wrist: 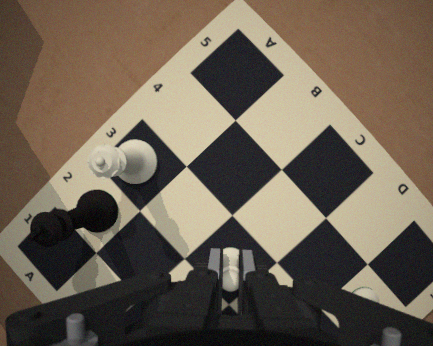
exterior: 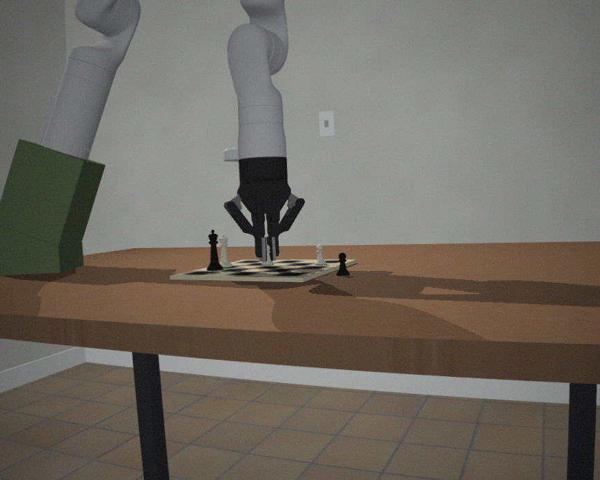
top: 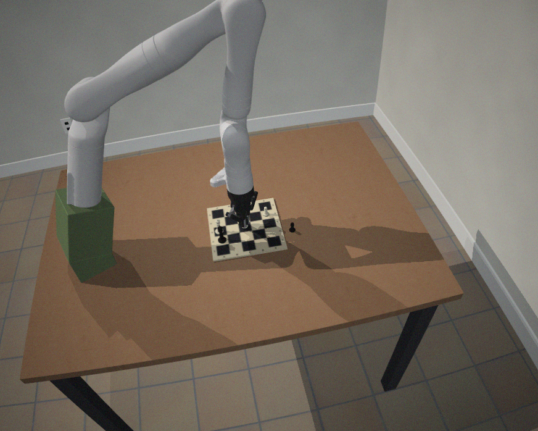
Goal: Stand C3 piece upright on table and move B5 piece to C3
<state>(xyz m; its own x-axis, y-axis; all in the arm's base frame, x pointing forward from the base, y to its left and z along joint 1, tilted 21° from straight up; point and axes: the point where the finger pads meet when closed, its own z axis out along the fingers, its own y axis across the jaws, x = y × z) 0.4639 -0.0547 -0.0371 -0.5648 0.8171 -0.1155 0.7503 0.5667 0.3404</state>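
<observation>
The chessboard lies 30 mm below my hand. The rest, counted from my hand: tall white piece 80 mm behind, 10 mm to the left; then black pawn 130 mm ahead, 60 mm to the right, 20 mm below; then black king 80 mm behind, 30 mm to the right.
</observation>
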